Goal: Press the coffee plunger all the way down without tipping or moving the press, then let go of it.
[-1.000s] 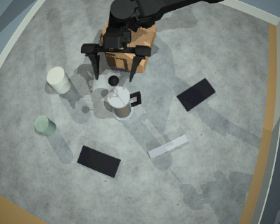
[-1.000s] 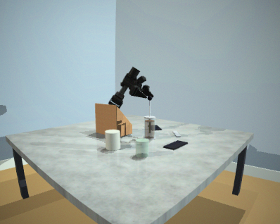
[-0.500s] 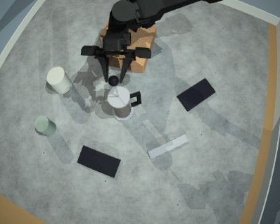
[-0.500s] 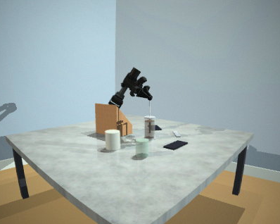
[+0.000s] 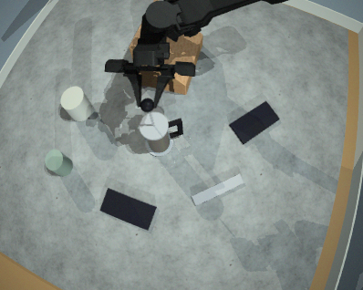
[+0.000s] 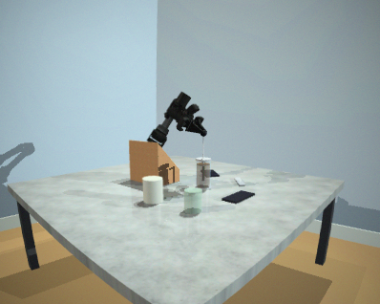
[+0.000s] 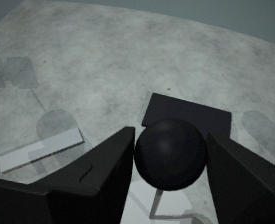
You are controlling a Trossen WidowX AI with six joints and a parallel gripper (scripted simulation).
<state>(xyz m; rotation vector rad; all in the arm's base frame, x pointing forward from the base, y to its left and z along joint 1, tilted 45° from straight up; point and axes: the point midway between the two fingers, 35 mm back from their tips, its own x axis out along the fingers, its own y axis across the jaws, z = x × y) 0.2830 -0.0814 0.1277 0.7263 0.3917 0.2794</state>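
My gripper tip is 130 mm above the coffee press, 20 mm past it and 10 mm to the right of it. From my gripper tip the other things lie so: green cylinder (280 mm to the right, 220 mm below, 130 mm ahead); then cream cylinder (280 mm to the right, 210 mm below, 60 mm behind).
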